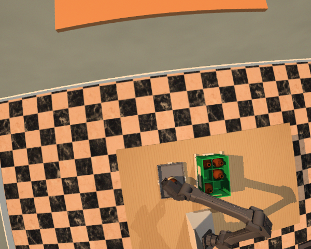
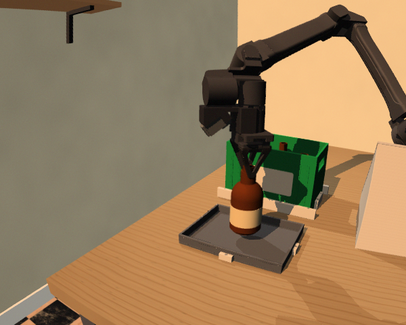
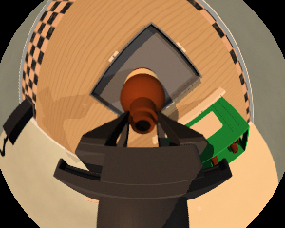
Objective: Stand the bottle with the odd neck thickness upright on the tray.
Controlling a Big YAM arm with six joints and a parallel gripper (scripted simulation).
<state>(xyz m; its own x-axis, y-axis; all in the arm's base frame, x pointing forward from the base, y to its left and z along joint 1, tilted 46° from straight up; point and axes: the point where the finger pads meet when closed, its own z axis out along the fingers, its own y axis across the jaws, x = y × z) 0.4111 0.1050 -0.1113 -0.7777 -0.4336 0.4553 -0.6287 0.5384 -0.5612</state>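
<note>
Right now my hand is 16 cm above the dark grey tray. Also, from my hand: green crate 29 cm to the right, 9 cm below, 1 cm behind.
</note>
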